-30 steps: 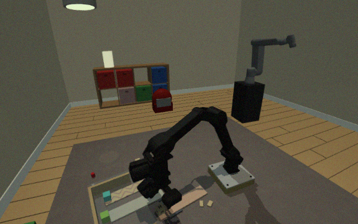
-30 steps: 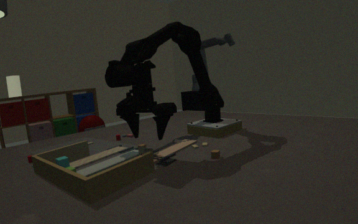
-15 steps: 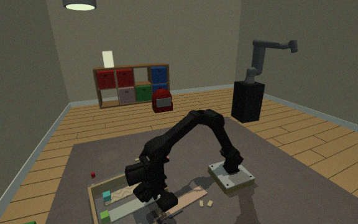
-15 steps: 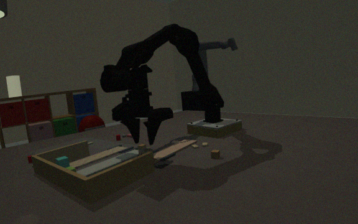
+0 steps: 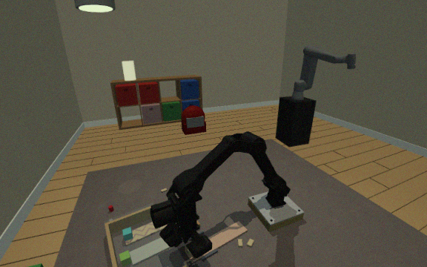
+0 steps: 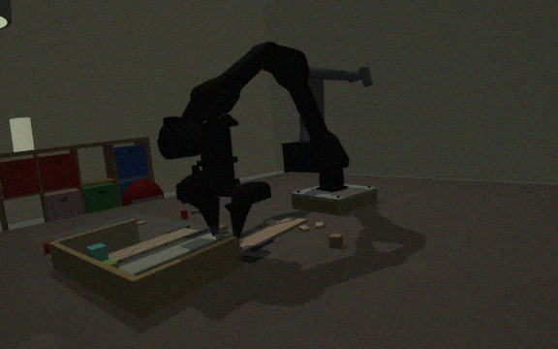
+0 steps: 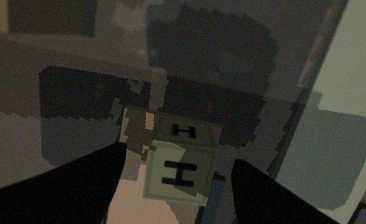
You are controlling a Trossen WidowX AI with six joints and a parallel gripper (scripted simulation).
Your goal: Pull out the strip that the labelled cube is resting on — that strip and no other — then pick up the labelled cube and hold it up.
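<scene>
Right now my gripper tip is 10 mm above the labelled cube. Also, from my gripper tip: tan strip (110 mm behind, 20 mm to the right, 30 mm below).
</scene>
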